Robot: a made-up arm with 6 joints.
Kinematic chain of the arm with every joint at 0, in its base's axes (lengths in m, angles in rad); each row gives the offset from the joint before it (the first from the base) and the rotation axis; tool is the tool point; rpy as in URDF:
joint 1: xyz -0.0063 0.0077 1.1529 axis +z
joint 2: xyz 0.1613 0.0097 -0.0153 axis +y
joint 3: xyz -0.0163 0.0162 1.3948 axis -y
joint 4: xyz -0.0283 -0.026 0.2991 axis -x
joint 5: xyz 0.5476 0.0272 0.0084 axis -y
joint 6: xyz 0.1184 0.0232 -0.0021 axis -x
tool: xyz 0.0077 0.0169 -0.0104 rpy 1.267 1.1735 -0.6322
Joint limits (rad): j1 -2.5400..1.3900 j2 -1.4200..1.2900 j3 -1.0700..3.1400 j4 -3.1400..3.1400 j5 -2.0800..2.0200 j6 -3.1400..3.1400
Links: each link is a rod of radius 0.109 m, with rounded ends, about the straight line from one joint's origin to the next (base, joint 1, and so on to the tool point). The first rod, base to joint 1, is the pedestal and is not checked.
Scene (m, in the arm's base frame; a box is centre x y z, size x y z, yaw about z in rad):
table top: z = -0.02
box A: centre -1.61 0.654 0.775 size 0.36 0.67 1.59 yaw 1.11
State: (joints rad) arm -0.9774 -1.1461 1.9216 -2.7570 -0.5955 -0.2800
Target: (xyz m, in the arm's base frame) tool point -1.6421 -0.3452 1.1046
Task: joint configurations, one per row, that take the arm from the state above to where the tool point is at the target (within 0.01 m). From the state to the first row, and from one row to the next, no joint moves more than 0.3 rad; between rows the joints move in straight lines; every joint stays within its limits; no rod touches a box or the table.
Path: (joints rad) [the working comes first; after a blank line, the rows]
Joints at the target: 0.1867 -1.2109 2.1418 -2.8132 -0.6148 -0.2811
Straight joint move there: touches box A.

1: -0.7274 -0.9006 1.8350 -2.5909 -0.3440 -0.3404
2: -0.4775 -0.6552 1.7483 -2.4248 -0.0925 -0.4008
3: -0.2561 -0.8404 1.8795 -2.5542 -0.2666 -0.3609
4: -0.0347 -1.0256 2.0106 -2.6837 -0.4407 -0.3210
5: 0.1867 -1.2109 2.1418 -2.8132 -0.6148 -0.2811

